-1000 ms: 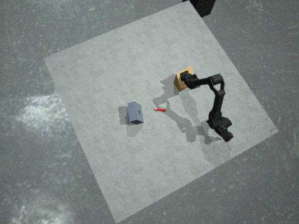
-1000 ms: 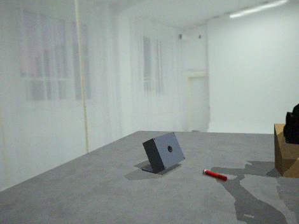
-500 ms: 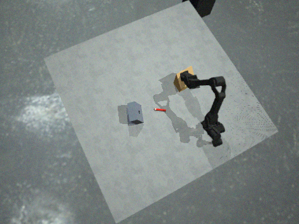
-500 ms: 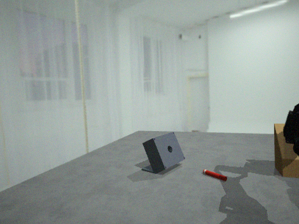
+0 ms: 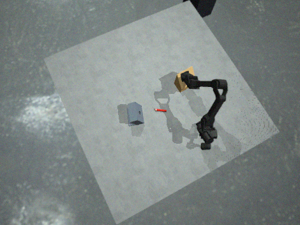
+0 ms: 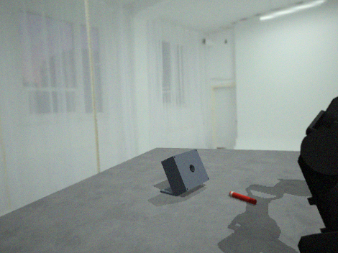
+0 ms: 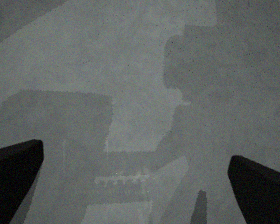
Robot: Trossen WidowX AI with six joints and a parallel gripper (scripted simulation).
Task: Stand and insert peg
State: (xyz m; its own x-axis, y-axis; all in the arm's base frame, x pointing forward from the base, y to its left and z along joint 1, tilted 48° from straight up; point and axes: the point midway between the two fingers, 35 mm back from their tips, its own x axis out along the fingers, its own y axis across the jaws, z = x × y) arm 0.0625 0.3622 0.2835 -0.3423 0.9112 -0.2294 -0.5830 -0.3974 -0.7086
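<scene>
My gripper tip is 360 mm to the left of the red peg and 200 mm short of it. The rest, counted from my gripper tip: sloped dark panel 390 mm to the right, 370 mm ahead, 50 mm above.
</scene>
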